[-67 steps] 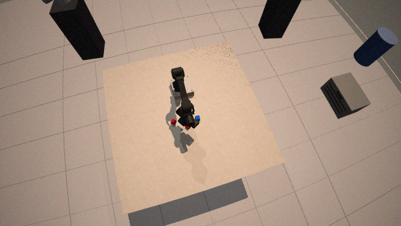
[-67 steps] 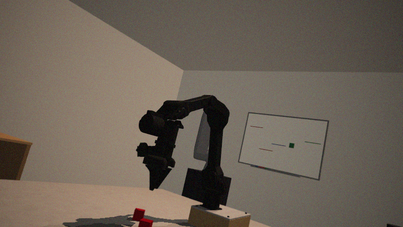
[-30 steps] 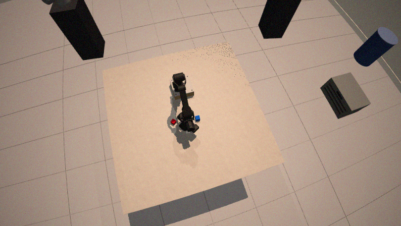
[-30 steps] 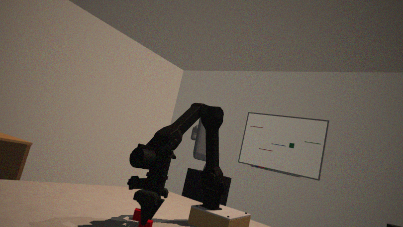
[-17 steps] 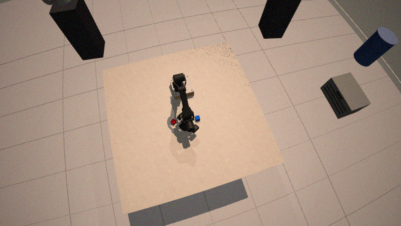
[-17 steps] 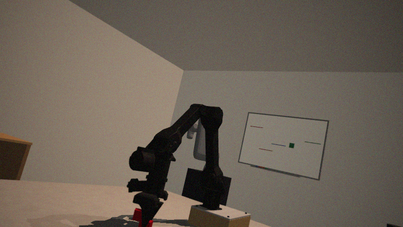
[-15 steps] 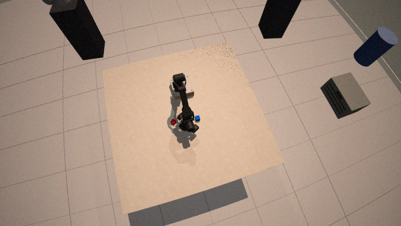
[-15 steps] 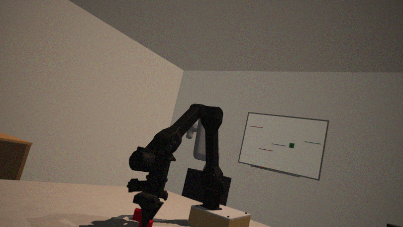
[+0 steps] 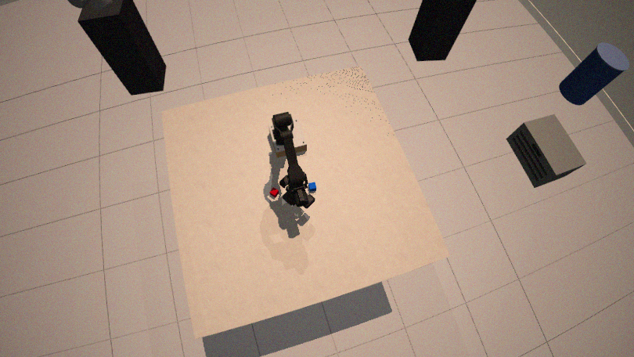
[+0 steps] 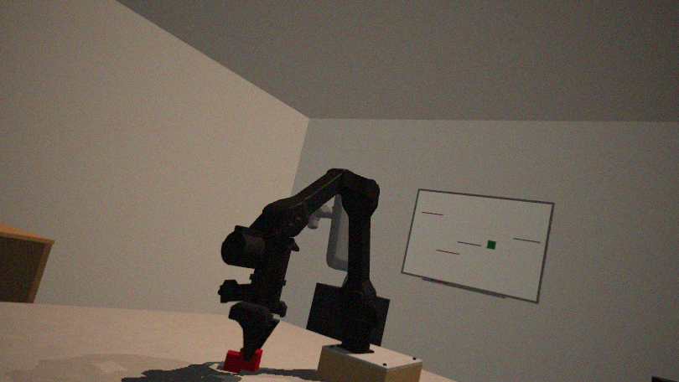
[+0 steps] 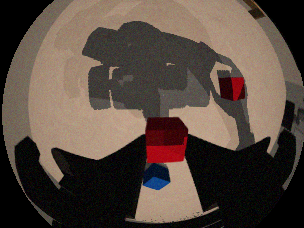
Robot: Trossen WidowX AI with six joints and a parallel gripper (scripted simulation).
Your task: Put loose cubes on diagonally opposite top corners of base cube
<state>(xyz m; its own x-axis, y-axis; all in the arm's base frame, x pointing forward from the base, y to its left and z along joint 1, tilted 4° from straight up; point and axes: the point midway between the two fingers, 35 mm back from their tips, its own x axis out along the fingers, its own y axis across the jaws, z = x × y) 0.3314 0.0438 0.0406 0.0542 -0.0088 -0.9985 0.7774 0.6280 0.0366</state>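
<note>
My gripper tip is now 6 cm past the blue cube, 9 cm to the right of it and 4 cm above it. Also, from my gripper tip: red cube 5 cm behind, 11 cm to the right, 4 cm below.
</note>
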